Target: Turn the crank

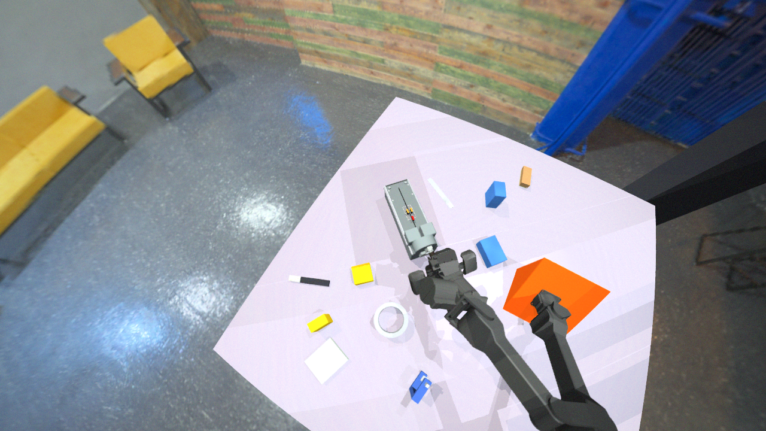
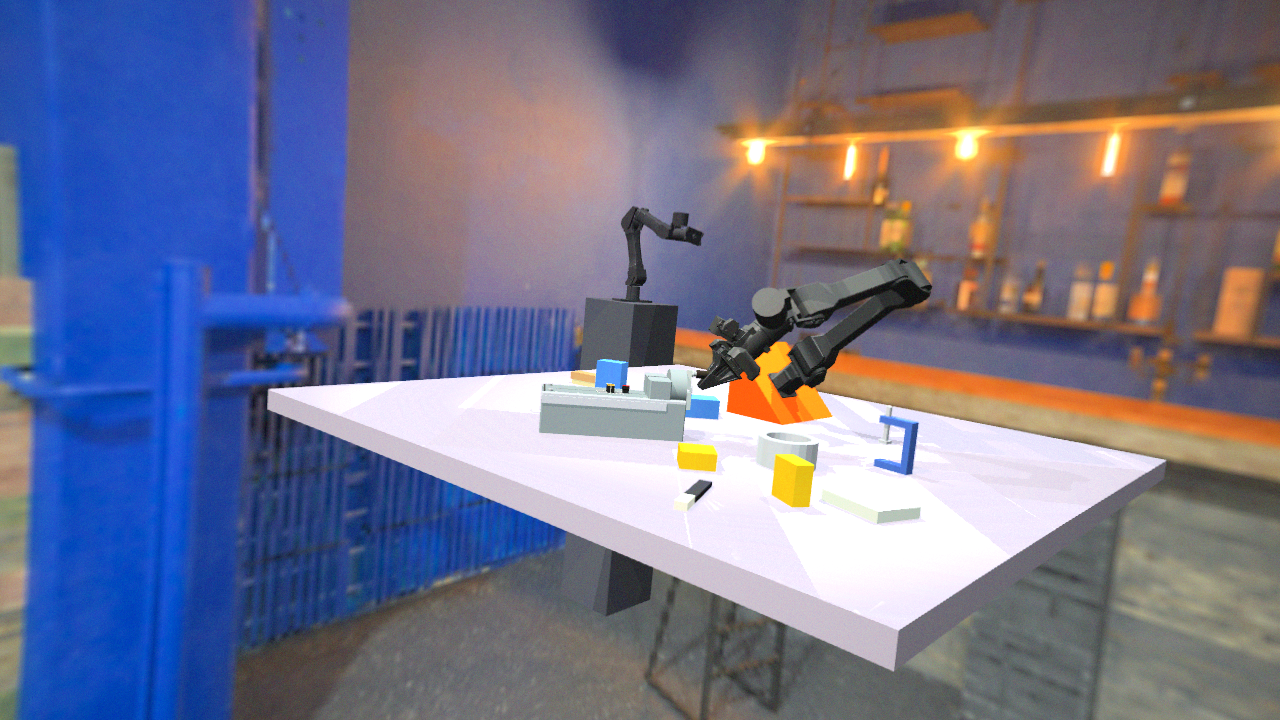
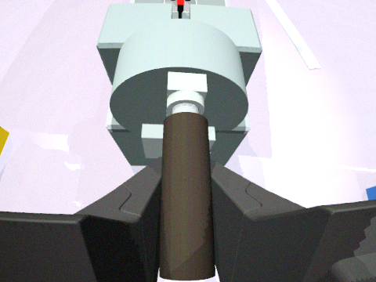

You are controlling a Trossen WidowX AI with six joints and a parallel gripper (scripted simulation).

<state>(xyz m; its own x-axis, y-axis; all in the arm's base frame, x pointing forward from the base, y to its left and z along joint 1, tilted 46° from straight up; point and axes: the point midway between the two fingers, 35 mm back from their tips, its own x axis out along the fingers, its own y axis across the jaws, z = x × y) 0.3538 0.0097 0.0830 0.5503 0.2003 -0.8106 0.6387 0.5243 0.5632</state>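
Now: the brown crank handle 2 cm above my gripper tip, 1 cm to the left of it and 1 cm behind it. Round my gripper tip: metal strip (27 cm to the right, 9 cm below, 7 cm ahead); blue clamp (33 cm to the left, 14 cm behind, 4 cm below); red pointer (11 cm ahead, 9 cm to the right, 1 cm below).
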